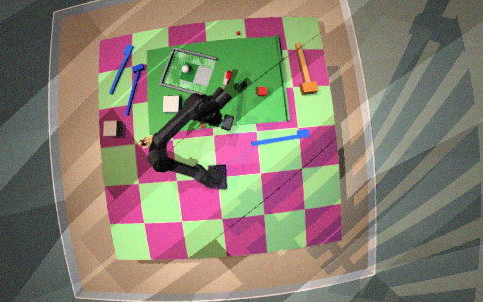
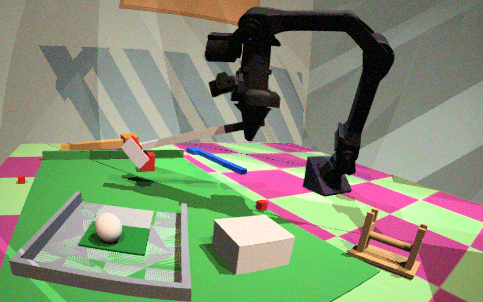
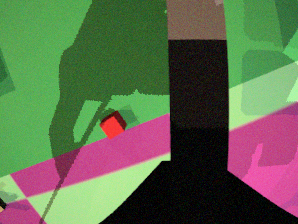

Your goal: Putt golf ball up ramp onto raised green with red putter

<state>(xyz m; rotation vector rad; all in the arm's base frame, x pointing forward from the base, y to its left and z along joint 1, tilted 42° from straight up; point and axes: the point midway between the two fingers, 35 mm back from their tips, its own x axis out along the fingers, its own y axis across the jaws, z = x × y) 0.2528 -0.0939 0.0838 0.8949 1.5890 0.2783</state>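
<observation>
The red putter is 110 mm ahead of my gripper tip, 40 mm to the right of it and 10 mm below it. From my gripper tip the other things lie so: grey walled frame: 290 mm ahead, 140 mm to the left, 120 mm below; white golf ball: 300 mm ahead, 130 mm to the left, 100 mm below; green mat: 220 mm ahead, 10 mm to the right, 120 mm below.
</observation>
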